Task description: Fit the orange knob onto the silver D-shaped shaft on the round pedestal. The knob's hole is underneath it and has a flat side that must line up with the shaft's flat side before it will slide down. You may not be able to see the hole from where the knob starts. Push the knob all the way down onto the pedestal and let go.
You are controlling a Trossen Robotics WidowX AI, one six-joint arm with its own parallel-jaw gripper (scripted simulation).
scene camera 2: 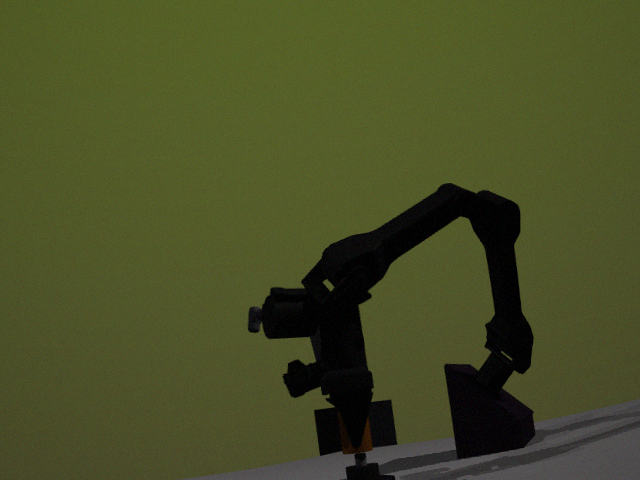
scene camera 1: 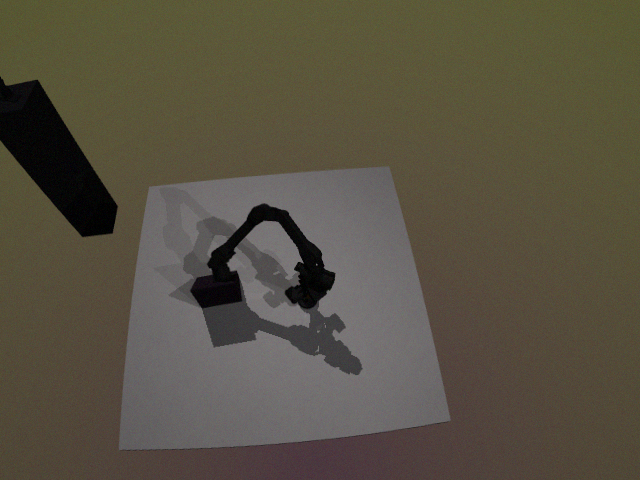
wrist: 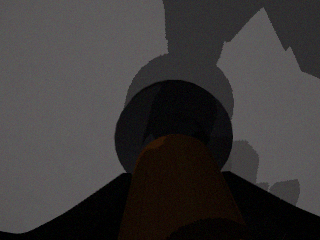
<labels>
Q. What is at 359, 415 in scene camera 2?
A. My gripper.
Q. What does my gripper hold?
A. An orange knob.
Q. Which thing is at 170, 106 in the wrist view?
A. A round pedestal.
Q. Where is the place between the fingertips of my gripper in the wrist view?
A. At 176, 181
</labels>
